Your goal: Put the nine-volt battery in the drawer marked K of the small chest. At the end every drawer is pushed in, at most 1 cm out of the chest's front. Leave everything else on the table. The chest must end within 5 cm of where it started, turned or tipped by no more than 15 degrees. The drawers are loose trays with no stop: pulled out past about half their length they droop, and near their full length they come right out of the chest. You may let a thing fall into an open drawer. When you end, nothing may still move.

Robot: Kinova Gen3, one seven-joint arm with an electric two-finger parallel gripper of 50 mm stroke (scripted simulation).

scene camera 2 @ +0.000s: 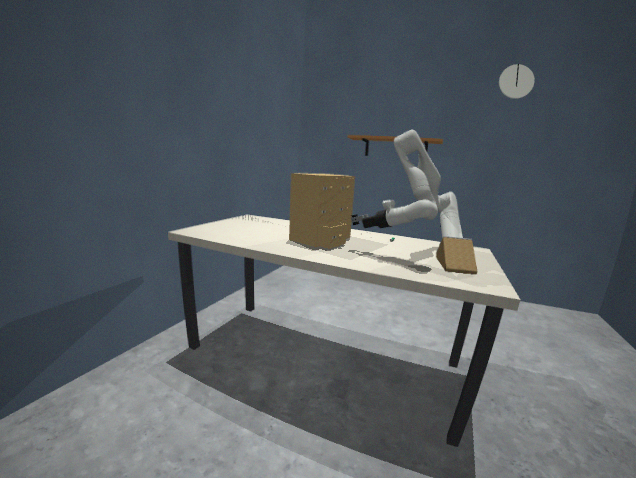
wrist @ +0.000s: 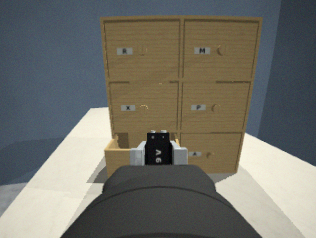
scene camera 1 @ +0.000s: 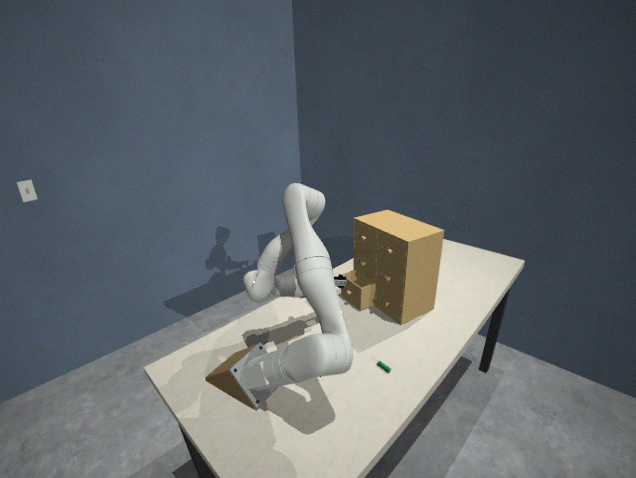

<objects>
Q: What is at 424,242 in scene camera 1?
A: A wooden chest.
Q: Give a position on a nine-volt battery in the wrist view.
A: At 158,142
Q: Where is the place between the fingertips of my gripper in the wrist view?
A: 158,149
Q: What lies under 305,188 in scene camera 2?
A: A wooden chest.
</objects>
